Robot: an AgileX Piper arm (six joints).
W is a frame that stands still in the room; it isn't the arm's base.
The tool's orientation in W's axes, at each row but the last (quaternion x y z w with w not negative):
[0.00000, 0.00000, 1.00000, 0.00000]
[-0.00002, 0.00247, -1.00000, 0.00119]
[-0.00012, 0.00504, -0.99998, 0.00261]
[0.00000, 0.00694, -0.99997, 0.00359]
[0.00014, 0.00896, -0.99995, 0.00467]
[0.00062, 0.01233, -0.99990, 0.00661]
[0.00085, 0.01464, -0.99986, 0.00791]
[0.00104, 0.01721, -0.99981, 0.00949]
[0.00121, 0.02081, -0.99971, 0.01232]
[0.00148, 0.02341, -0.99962, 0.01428]
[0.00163, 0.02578, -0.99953, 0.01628]
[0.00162, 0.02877, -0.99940, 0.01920]
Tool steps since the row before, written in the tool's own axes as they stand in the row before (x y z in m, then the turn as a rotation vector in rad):
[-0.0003, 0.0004, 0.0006, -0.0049, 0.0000, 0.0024]
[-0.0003, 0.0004, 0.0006, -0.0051, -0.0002, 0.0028]
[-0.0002, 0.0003, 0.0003, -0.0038, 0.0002, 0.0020]
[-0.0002, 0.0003, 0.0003, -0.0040, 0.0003, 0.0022]
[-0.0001, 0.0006, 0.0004, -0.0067, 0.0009, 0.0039]
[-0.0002, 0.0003, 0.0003, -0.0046, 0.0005, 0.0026]
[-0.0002, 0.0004, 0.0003, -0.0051, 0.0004, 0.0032]
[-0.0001, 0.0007, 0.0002, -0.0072, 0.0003, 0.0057]
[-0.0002, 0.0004, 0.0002, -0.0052, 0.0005, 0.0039]
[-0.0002, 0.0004, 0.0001, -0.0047, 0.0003, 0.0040]
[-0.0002, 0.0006, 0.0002, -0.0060, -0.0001, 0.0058]
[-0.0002, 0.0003, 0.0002, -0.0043, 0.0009, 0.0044]
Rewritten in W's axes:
[0.0003, -0.0004, 0.0006, 0.0049, 0.0000, 0.0024]
[0.0003, -0.0004, 0.0006, 0.0051, 0.0002, 0.0028]
[0.0002, -0.0003, 0.0003, 0.0038, -0.0002, 0.0020]
[0.0002, -0.0003, 0.0003, 0.0040, -0.0003, 0.0022]
[0.0001, -0.0006, 0.0004, 0.0067, -0.0009, 0.0039]
[0.0002, -0.0003, 0.0003, 0.0046, -0.0005, 0.0026]
[0.0002, -0.0004, 0.0003, 0.0051, -0.0004, 0.0032]
[0.0001, -0.0007, 0.0002, 0.0072, -0.0004, 0.0057]
[0.0002, -0.0004, 0.0002, 0.0052, -0.0005, 0.0039]
[0.0002, -0.0004, 0.0001, 0.0047, -0.0004, 0.0040]
[0.0002, -0.0006, 0.0002, 0.0060, 0.0000, 0.0058]
[0.0002, -0.0003, 0.0002, 0.0043, -0.0010, 0.0044]

